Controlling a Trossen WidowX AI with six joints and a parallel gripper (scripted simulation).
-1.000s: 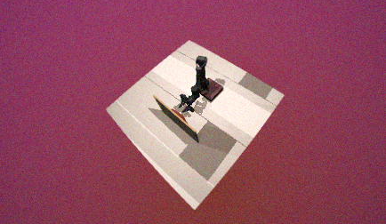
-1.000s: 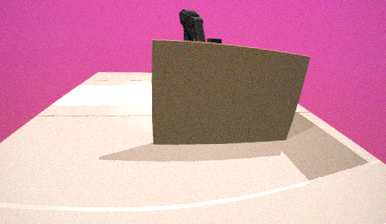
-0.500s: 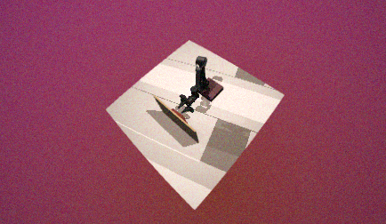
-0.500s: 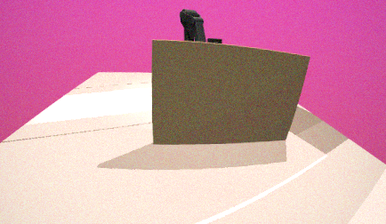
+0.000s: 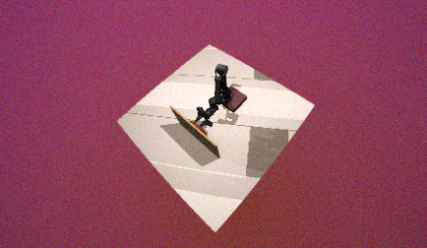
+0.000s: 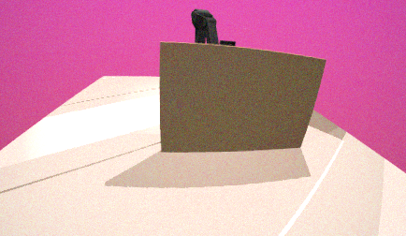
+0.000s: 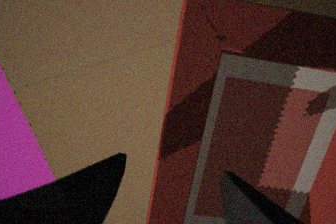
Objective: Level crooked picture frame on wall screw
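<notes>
The picture frame lies 20 mm ahead of my gripper tip, 20 mm to the left of it and 50 mm below it. From my gripper tip the other things lie so: wall panel 30 mm ahead, 20 mm to the left, 50 mm below.
</notes>
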